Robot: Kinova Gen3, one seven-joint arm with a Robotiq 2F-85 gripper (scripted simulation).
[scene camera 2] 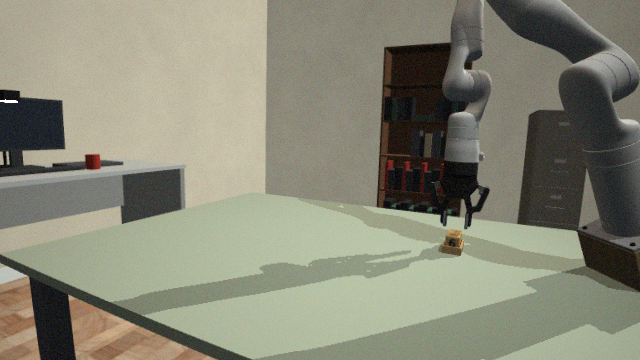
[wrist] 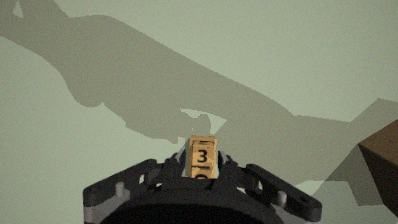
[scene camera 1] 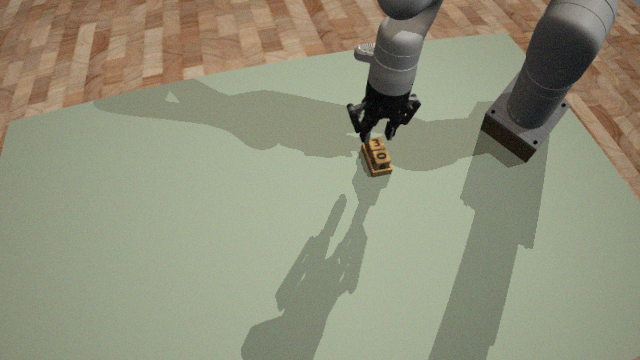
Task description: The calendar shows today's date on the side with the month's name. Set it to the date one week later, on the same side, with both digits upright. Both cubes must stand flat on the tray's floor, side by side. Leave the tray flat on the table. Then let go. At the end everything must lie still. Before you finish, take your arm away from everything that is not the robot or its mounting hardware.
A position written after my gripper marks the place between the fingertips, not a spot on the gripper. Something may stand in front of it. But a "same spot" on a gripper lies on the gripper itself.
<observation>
My gripper shows in scene camera 2, in the wrist view [201,157] and in scene camera 1. One and the same spot on my gripper: [scene camera 2: 470,210] is [scene camera 1: 397,125].
</observation>
